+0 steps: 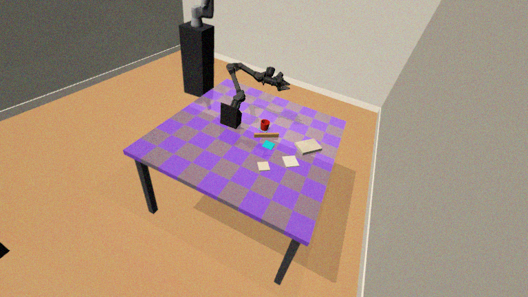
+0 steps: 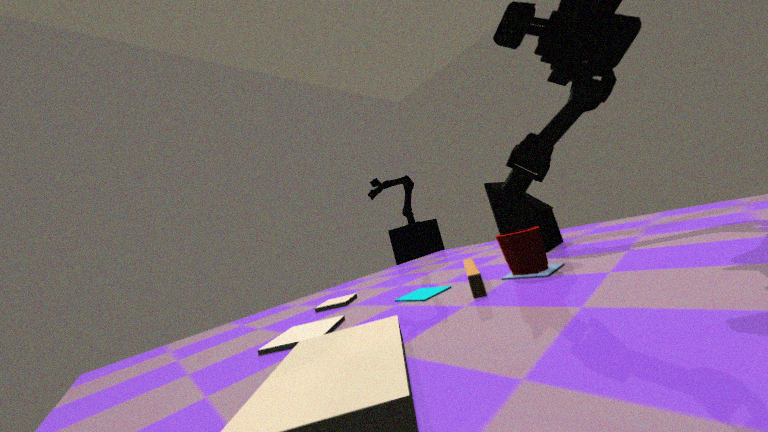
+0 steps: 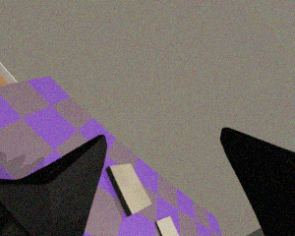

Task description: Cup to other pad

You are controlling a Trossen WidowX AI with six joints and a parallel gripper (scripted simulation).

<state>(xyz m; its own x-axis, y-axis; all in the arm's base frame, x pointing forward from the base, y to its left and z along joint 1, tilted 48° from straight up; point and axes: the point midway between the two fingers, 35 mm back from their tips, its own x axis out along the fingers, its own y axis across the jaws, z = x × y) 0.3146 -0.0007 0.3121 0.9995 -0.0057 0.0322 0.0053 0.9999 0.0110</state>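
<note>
Right now my gripper tip is 100 mm past the red cup, 160 mm to the left of it and 320 mm above it. From my gripper tip the other things lie so: small wooden block 60 mm behind, 240 mm to the right, 350 mm below; teal pad 10 mm behind, 330 mm to the right, 360 mm below.
</note>
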